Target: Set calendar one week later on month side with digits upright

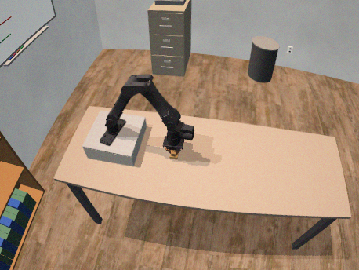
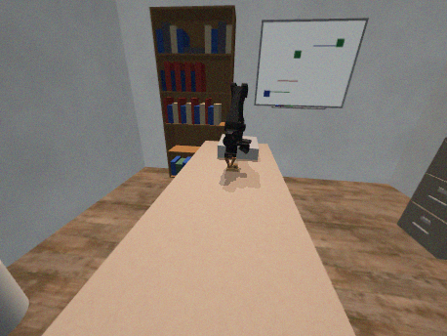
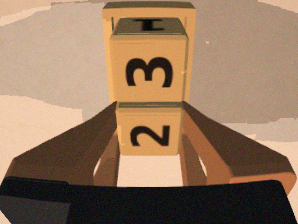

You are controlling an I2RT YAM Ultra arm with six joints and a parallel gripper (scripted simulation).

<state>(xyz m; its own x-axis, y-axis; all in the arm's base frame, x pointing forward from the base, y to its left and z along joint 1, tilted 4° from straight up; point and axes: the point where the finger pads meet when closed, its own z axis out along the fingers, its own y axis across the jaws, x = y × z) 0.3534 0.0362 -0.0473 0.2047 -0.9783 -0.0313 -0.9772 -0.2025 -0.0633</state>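
My gripper is now 20 mm to the right of the calendar tray and 20 mm above it. Also, from my hand: wooden digit cube (30 mm to the left, 10 mm behind).
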